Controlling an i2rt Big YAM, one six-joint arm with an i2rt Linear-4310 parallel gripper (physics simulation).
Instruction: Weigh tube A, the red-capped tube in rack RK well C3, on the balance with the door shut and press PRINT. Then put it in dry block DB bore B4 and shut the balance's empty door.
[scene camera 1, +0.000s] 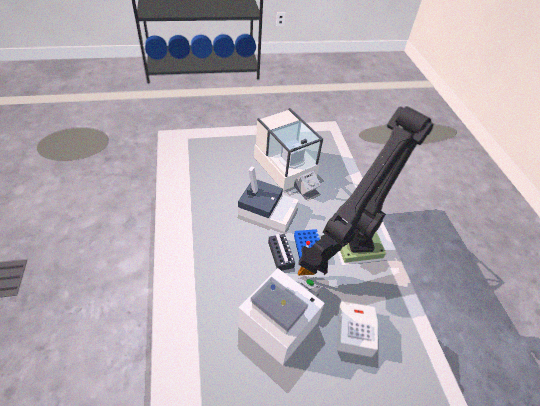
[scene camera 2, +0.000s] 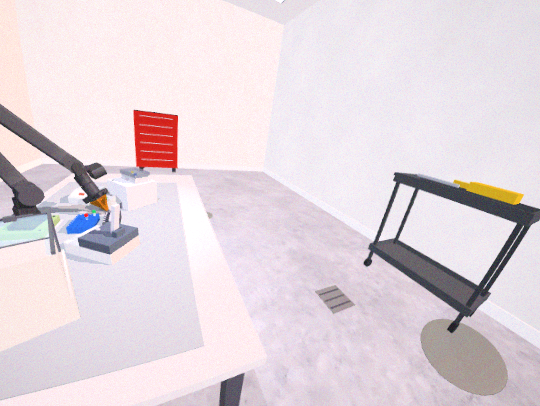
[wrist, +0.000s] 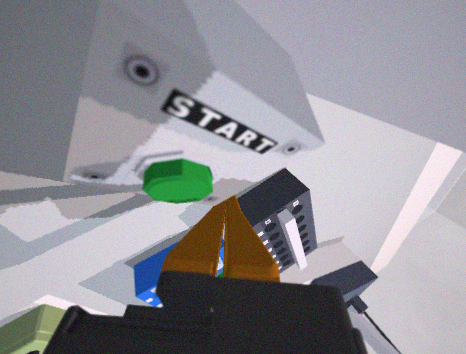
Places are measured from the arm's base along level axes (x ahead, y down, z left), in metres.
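Pixels of known places: gripper, fingertip midpoint: (scene camera 1: 298, 274) (scene camera 2: 107, 210); arm's base, origin of the base link: (scene camera 1: 358, 239).
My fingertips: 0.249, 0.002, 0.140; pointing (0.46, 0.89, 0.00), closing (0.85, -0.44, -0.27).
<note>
For each thing: its top centre in the pictures, then the offset to it from my fingertips, as dx, dy, dz.
- green START button, middle of its top: (wrist: 186, 195) (scene camera 1: 310, 281) -0.025, -0.051, +0.059
- blue rack, middle of its top: (wrist: 206, 293) (scene camera 1: 309, 243) (scene camera 2: 83, 220) -0.056, -0.006, -0.122
- red-capped tube, middle of its top: (scene camera 1: 308, 242) (scene camera 2: 85, 214) -0.047, -0.031, -0.112
- glass-walled balance, middle of its top: (scene camera 2: 6, 225) (scene camera 1: 296, 132) -0.035, -0.199, -0.530
- white box with a grey lid, middle of its top: (scene camera 1: 293, 286) (scene camera 2: 123, 171) +0.054, -0.166, +0.139
- white keypad unit, middle of its top: (scene camera 1: 360, 321) (scene camera 2: 86, 188) -0.161, -0.046, +0.203
- balance's panel, middle of its top: (scene camera 1: 311, 180) -0.102, -0.051, -0.404
My gripper (scene camera 1: 300, 273) (scene camera 2: 107, 210) (wrist: 227, 192) is shut and empty, its orange fingertips close to the green START button (scene camera 1: 310, 282) (wrist: 178, 181). The blue rack (scene camera 1: 300, 235) (scene camera 2: 79, 225) (wrist: 150, 272) stands behind the fingers in the wrist view. The red-capped tube (scene camera 1: 308, 243) (scene camera 2: 86, 215) stands in it; its well cannot be read, and the fingers and gripper body mostly hide it in the wrist view. A black block with two rows of bores (scene camera 1: 273, 245) (wrist: 275, 195) stands beside the rack. The glass-walled balance (scene camera 1: 272, 124) (scene camera 2: 30, 300) is at the far end; its door state is unclear.
A white box with a grey lid (scene camera 1: 280, 305) (scene camera 2: 140, 195) stands beside the START button. A white keypad unit (scene camera 1: 358, 342) is near it. A dark-topped device with an upright white post (scene camera 1: 260, 202) (scene camera 2: 107, 242) stands between block and balance. The balance's panel (scene camera 1: 308, 183) faces the arm's side.
</note>
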